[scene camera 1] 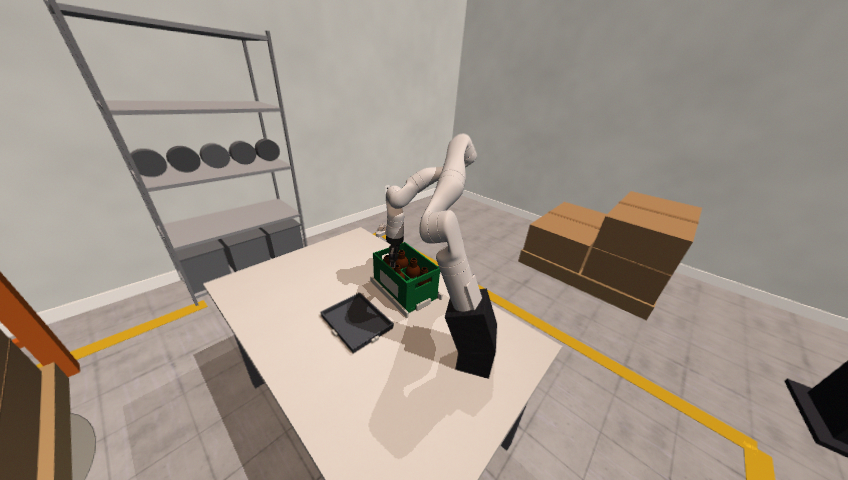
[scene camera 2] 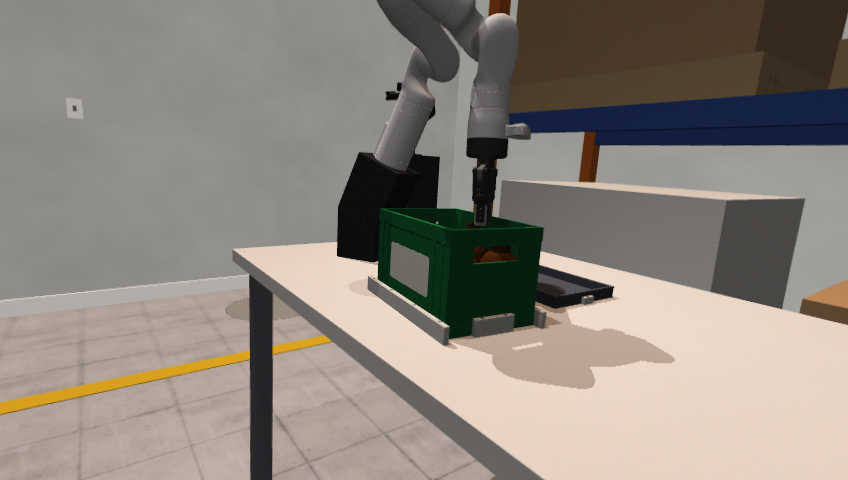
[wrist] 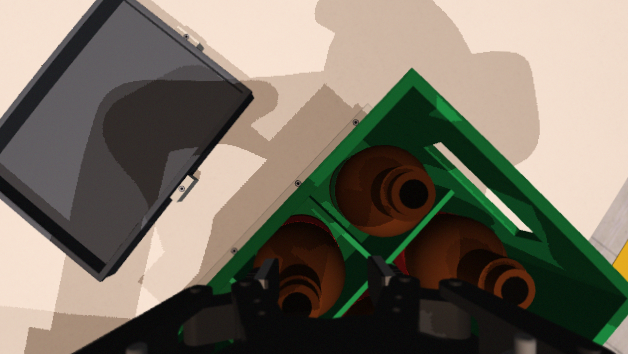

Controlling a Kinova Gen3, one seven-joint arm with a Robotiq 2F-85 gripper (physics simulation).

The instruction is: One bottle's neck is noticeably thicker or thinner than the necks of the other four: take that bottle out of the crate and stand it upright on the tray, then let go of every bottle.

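Frame: origin at the arm's base, x left, y back, z up, level; millimetres.
Where they show: gripper, between the fingertips: (scene camera 1: 394, 263) (scene camera 2: 482, 224) (wrist: 323, 274); arm's base, origin of its link: (scene camera 1: 466, 302) (scene camera 2: 390, 163).
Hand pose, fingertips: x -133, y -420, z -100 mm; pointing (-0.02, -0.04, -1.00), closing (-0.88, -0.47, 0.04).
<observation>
Each offset is from my fingertips to the centre of the thing. "*": to the spot under its first point. Level surfaces: height alone.
The green crate {dx -41, dy +35, dz -76 mm} (scene camera 1: 425, 292) (scene camera 2: 487, 291) (wrist: 505, 172) holds brown bottles. In the wrist view one bottle {dx -26, dy -63, dz -78 mm} (wrist: 357, 190) stands in the top corner cell, one bottle {dx -106, dy -40, dz -78 mm} (wrist: 452, 245) to the right and one bottle {dx +5, dy +24, dz -78 mm} (wrist: 315, 250) at lower left; part of another {dx -87, dy +49, dz -78 mm} (wrist: 357, 307) shows under the gripper. I cannot tell which neck differs. My gripper (scene camera 1: 393, 261) (scene camera 2: 482, 221) (wrist: 323, 274) points down at the crate's opening, open and holding nothing; the lower-left bottle's neck is near its left finger in the wrist view. The dark tray {dx +244, dy +3, dz -151 mm} (scene camera 1: 345, 321) (scene camera 2: 571, 285) (wrist: 65, 100) bears no bottle.
Grey strips {* dx -155, dy +23, dz -148 mm} (scene camera 2: 410, 312) with screws run along the crate's foot. Small clips (scene camera 1: 374, 339) (scene camera 2: 587, 299) sit at the tray's edges. The black robot base (scene camera 1: 471, 339) (scene camera 2: 371, 208) stands on the table {dz -164 mm} (scene camera 1: 279, 333) (scene camera 2: 684, 404). A grey block (scene camera 2: 624, 231) stands behind it.
</observation>
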